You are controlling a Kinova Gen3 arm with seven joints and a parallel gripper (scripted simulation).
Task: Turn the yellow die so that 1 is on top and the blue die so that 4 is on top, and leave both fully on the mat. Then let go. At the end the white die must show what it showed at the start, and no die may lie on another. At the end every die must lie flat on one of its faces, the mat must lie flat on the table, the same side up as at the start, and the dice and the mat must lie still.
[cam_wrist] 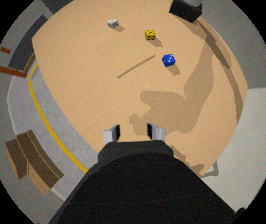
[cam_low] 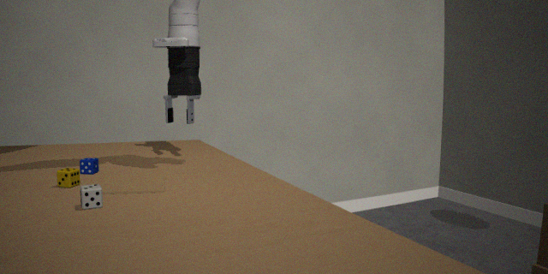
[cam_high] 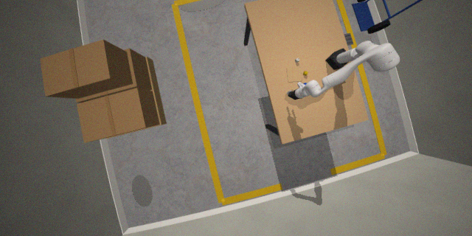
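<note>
Now: the white die 32 cm to the right of my hand, 17 cm behind it and 10 cm below it. The rest, counted from my hand: tan mat: 19 cm to the right, 12 cm behind, 11 cm below; yellow die: 22 cm behind, 18 cm to the right, 10 cm below; blue die: 20 cm behind, 10 cm below, 7 cm to the right.
</note>
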